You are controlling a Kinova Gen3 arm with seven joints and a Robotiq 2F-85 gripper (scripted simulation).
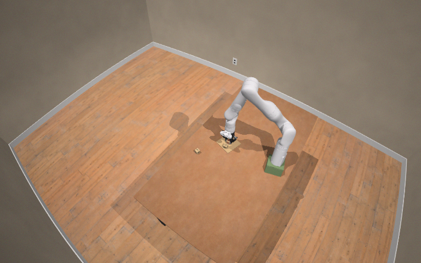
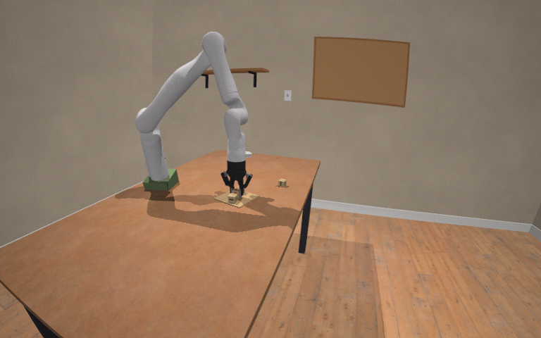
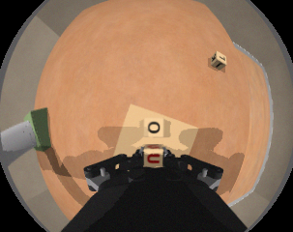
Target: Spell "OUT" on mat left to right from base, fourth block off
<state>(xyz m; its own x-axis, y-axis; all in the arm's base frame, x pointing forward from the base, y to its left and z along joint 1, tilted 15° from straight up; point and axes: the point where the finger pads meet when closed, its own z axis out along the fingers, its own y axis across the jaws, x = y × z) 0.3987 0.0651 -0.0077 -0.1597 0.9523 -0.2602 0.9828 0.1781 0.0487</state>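
My hand is 20 mm above the tan mat. The rest, counted from my hand: letter block (10 mm behind, 50 mm to the left, 10 mm below).
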